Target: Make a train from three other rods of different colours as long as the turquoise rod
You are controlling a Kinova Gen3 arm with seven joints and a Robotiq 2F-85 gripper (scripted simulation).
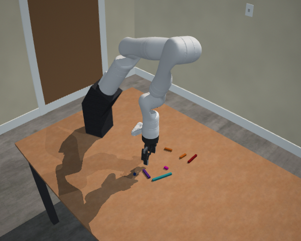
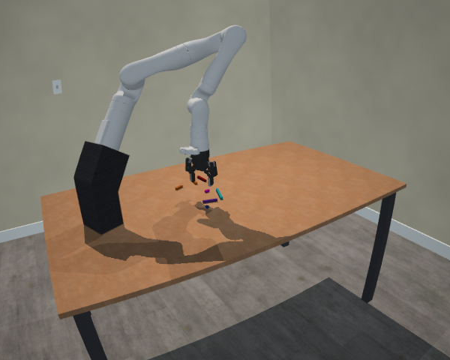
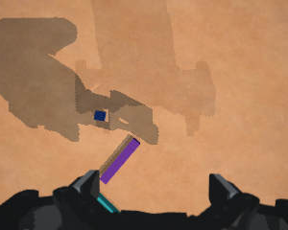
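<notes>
My gripper is now 3 cm past the blue rod, 7 cm to the left of it and 7 cm above it. Also, from my hand: turquoise rod (8 cm ahead, 1 cm to the right, 7 cm below); magenta rod (6 cm ahead, 5 cm to the left, 7 cm below); purple rod (1 cm ahead, 4 cm to the right, 7 cm below).
</notes>
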